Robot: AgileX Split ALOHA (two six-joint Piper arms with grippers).
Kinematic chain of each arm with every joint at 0, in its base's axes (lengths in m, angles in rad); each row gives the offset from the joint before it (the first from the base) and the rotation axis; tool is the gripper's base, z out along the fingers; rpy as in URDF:
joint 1: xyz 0 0 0.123 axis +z
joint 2: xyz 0 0 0 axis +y
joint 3: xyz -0.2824 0 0.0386 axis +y
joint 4: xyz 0.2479 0 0.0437 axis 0.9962 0 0.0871
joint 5: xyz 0 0 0 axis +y
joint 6: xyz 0.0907 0 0.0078 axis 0.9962 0 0.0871
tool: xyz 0 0 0 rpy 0 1.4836 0
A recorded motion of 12 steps. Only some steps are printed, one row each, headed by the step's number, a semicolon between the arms.
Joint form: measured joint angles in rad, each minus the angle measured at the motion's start. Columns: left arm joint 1, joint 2, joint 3, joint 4, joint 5, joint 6; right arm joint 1, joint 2, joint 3, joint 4, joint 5, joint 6.
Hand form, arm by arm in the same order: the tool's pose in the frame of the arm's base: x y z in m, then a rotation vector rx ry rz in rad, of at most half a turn. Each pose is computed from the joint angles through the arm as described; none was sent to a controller.
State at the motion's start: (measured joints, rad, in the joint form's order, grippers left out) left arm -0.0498 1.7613 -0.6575 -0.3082 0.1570 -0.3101; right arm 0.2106 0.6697 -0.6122 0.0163 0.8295 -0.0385
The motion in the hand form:
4: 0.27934 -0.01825 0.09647 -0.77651 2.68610 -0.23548; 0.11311 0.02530 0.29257 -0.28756 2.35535 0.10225
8: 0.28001 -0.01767 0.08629 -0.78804 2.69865 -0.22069; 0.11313 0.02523 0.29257 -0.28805 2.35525 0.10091
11: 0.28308 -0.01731 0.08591 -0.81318 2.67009 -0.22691; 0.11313 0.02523 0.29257 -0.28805 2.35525 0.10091
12: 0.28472 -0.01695 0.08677 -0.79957 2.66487 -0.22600; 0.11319 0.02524 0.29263 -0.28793 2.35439 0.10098
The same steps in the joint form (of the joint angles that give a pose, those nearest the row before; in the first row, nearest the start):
4: 0.0000 0.0470 -0.0097 -0.0073 -0.0049 0.0007; 0.0000 0.0000 0.0000 0.0000 0.0000 0.0000
8: 0.0000 0.0858 -0.0097 -0.0103 -0.0277 0.0008; 0.0000 0.0000 0.0000 -0.0012 0.0000 0.0001
11: 0.0000 0.0923 -0.0142 -0.0259 -0.0511 -0.0052; 0.0000 0.0000 0.0000 -0.0012 0.0000 0.0001
12: 0.0012 0.0923 -0.0185 -0.0269 -0.0551 0.0055; 0.0000 0.0000 0.0000 -0.0011 -0.0009 0.0000

